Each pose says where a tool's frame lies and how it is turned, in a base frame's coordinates. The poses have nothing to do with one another.
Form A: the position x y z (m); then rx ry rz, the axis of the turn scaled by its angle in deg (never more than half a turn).
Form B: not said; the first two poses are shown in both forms.
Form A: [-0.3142 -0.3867 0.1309 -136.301 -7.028 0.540]
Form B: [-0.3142 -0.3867 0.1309 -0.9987 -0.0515 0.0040 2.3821]
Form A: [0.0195 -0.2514 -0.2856 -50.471 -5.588 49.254]
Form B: [0.0195 -0.2514 -0.2856 -0.7134 -0.0790 0.6962 1.2347]
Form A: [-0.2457 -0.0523 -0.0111 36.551 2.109 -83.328]
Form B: [-0.2457 -0.0523 -0.0111 0.4016 0.0232 -0.9155 1.5885]
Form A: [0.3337 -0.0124 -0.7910 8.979 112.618 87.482]
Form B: [0.3337 -0.0124 -0.7910 0.0628 0.7882 0.6122 2.4938]
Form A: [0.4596 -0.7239 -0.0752 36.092 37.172 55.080]
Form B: [0.4596 -0.7239 -0.0752 0.4773 0.4916 0.7284 1.3198]
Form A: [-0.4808 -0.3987 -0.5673 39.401 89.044 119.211]
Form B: [-0.4808 -0.3987 -0.5673 0.2560 0.5785 0.7745 2.6865]
